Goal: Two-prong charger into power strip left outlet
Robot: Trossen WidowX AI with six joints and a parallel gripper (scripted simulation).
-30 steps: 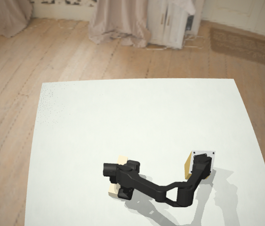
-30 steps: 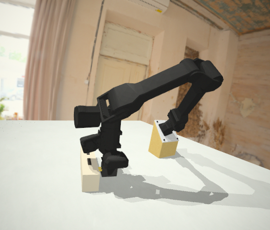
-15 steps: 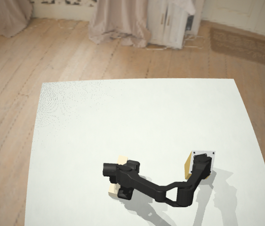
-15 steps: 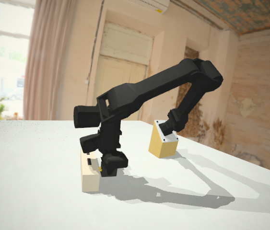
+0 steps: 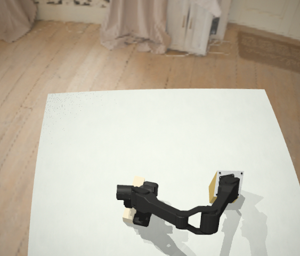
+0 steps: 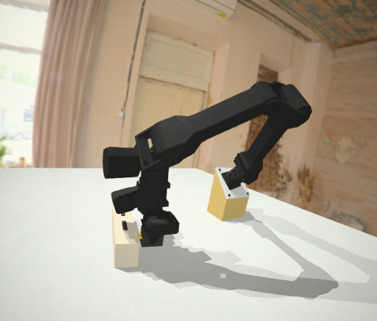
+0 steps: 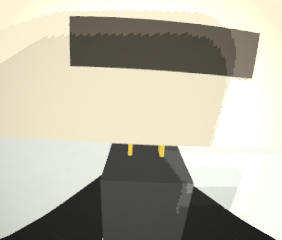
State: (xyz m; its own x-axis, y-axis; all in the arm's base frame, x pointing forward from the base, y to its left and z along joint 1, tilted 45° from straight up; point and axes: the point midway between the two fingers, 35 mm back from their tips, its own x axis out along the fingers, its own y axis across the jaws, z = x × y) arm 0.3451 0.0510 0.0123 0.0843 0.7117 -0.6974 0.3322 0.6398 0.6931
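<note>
The dark grey charger lies 1 cm ahead of my gripper tip, 1 cm to the right of it and 1 cm above it.
</note>
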